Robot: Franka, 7 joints.
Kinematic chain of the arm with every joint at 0, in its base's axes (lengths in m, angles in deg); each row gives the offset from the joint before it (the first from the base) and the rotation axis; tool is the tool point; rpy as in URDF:
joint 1: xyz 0 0 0.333 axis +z
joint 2: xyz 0 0 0 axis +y
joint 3: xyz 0 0 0.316 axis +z
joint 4: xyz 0.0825 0 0 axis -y
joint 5: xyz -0.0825 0 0.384 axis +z
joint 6: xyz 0 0 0 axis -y
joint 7: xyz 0.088 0 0 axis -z
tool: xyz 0 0 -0.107 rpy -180 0 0
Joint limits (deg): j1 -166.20..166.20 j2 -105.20..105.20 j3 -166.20..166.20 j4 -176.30..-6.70 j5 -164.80..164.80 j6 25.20..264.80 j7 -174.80..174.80
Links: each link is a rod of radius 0.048 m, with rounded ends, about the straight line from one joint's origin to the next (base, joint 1, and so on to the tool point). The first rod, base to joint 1, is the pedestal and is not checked.
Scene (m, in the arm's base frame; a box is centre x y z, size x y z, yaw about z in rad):
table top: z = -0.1
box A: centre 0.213 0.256 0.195 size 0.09 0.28 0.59 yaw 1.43
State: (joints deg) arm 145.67 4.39 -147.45 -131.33 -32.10 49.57 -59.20
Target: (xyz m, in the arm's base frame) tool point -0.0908 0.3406 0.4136
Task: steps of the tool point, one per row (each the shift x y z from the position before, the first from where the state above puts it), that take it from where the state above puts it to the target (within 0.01 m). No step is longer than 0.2 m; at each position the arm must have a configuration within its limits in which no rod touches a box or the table.
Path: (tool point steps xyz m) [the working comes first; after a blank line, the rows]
Joints at the target: 166.20 6.05 -62.61 -121.20 -0.08 32.08 -59.20
Straight joint move there: touches box A.

1: 0.0495 0.0824 0.0549
2: 0.0200 0.1014 0.0582
3: -0.0142 0.1111 0.0567
4: -0.0832 0.1245 0.0467
5: -0.1116 0.0637 0.0623
6: -0.1124 0.0224 -0.0890
7: -0.1018 -0.0227 -0.0901
8: -0.0775 -0.0601 -0.0822

